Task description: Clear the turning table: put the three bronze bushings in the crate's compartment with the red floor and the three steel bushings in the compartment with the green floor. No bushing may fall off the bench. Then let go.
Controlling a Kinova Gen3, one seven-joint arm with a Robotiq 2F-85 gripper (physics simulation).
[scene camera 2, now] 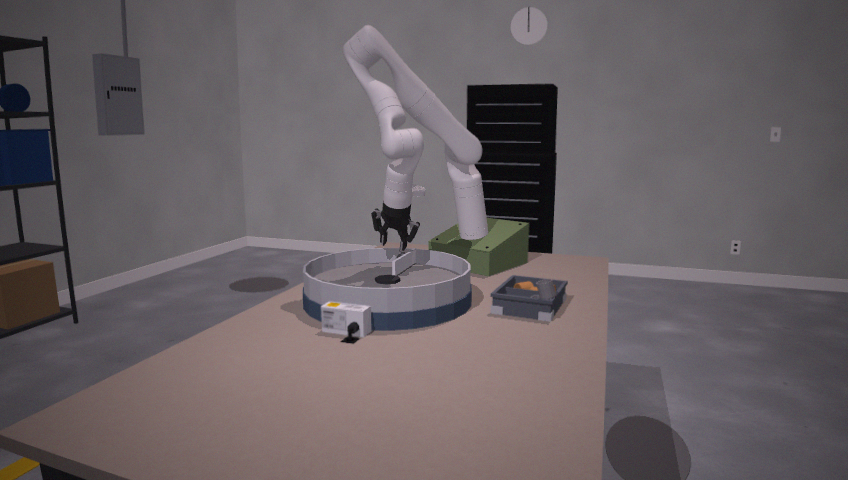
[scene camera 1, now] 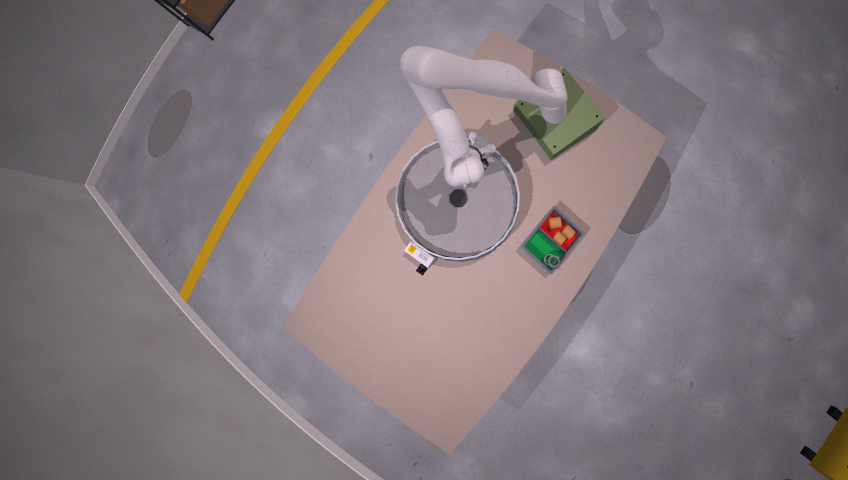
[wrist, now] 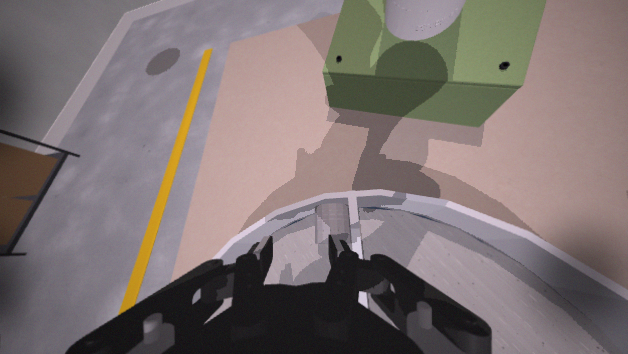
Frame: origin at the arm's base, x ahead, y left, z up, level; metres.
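Seen in the pictures: gripper, fingertip midpoint: (scene camera 2: 393, 247) (wrist: 300, 245); arm's base at its link origin: (scene camera 2: 474, 234) (scene camera 1: 554, 111) (wrist: 421, 8).
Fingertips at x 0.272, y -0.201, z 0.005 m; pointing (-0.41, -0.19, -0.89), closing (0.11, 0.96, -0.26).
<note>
Offsets run from my fingertips to a thing's top centre. "spot": to the spot under its first point.
The turning table (scene camera 1: 517, 196) (scene camera 2: 386, 301) (wrist: 560, 270) is a round rimmed tray. A steel bushing {dx -0.018, dy +0.028, dz -0.014 m} (wrist: 331, 220) lies on it, close inside the rim and beside a pale divider bar {spot: dx +0.070, dy +0.044, dz -0.029 m} (scene camera 2: 402, 263) (wrist: 353, 215). My gripper (scene camera 2: 393, 245) (wrist: 300, 245) is partly open and empty, above the table's rear part. The bushing is beyond the fingers in the wrist view, nearer the right finger, which overlaps its lower end. The crate {dx +0.139, dy +0.387, dz -0.056 m} (scene camera 2: 526, 306) stands right of the table. Three bronze bushings {dx +0.079, dy +0.370, dz -0.062 m} (scene camera 1: 554, 222) (scene camera 2: 525, 286) lie in its red compartment. A grey steel bushing (scene camera 1: 552, 259) (scene camera 2: 546, 289) stands in a corner of the green compartment {spot: dx +0.176, dy +0.352, dz -0.100 m} (scene camera 1: 538, 245).
The green robot base (scene camera 1: 574, 118) (scene camera 2: 505, 252) (wrist: 425, 97) stands behind the turning table. A white box {spot: dx +0.396, dy -0.001, dz -0.048 m} (scene camera 1: 419, 254) (scene camera 2: 345, 320) and a small black part {spot: dx +0.440, dy +0.024, dz -0.081 m} (scene camera 1: 421, 269) (scene camera 2: 352, 328) are at its front. The arm hides part of the table from above. The bench edge runs beyond the crate.
</note>
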